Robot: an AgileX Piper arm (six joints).
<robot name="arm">
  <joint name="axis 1" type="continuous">
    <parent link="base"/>
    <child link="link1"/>
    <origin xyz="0 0 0.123" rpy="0 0 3.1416"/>
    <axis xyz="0 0 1"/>
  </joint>
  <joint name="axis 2" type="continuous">
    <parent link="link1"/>
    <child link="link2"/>
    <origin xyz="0 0 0" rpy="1.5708 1.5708 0"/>
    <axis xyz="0 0 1"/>
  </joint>
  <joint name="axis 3" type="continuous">
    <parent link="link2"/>
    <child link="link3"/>
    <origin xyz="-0.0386 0.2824 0" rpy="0 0 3.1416"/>
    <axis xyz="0 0 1"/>
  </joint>
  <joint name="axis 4" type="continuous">
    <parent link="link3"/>
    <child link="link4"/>
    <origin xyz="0.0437 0.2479 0" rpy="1.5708 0 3.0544"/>
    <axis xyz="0 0 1"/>
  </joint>
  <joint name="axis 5" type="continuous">
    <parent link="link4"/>
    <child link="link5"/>
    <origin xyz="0 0 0" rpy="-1.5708 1.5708 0"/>
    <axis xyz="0 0 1"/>
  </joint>
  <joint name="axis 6" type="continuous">
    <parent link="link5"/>
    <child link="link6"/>
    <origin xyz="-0.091 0 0" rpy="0 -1.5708 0"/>
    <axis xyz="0 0 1"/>
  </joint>
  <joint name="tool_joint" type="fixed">
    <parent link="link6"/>
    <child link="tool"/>
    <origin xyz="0 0 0" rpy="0 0 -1.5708"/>
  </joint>
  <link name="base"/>
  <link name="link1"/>
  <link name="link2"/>
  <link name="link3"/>
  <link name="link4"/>
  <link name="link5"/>
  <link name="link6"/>
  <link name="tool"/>
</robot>
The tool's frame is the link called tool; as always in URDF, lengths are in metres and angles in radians. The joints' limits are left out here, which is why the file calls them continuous.
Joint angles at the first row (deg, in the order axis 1, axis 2, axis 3, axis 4, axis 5, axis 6):
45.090 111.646 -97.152 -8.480 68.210 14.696
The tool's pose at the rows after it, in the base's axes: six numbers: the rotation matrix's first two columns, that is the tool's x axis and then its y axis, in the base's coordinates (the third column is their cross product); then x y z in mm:
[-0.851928 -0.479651 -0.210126 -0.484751 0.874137 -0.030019 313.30 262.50 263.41]
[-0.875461 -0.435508 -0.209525 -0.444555 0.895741 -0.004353 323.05 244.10 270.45]
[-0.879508 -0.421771 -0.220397 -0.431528 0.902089 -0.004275 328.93 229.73 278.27]
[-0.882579 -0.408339 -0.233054 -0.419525 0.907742 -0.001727 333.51 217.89 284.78]
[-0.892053 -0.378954 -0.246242 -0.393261 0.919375 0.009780 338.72 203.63 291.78]
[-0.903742 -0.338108 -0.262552 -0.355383 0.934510 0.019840 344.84 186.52 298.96]
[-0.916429 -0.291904 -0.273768 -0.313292 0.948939 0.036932 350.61 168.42 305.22]
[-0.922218 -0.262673 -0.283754 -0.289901 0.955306 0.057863 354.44 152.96 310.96]
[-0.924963 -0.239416 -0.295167 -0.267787 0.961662 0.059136 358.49 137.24 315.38]
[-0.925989 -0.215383 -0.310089 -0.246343 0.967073 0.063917 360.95 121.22 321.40]
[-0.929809 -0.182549 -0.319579 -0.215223 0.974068 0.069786 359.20 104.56 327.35]
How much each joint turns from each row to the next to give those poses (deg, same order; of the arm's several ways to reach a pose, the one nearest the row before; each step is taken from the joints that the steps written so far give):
-4.214 -0.121 0.000 4.064 0.919 -1.855
-3.221 -1.046 0.000 1.664 0.739 -0.927
-2.178 -1.134 -0.001 0.192 0.445 -1.430
-1.829 -0.944 0.002 0.280 0.139 -1.140
-2.296 -1.022 -0.002 0.718 0.132 -0.744
-2.721 -1.050 0.003 0.546 -0.002 -0.429
-2.973 -0.926 -0.003 1.016 0.127 -0.488
-2.651 -0.852 0.000 1.506 0.119 -1.360
-2.475 -0.656 0.001 0.354 0.000 -1.181
-2.523 -0.901 0.003 0.596 0.023 -1.271
-2.459 -1.559 0.880 0.499 0.107 -0.622

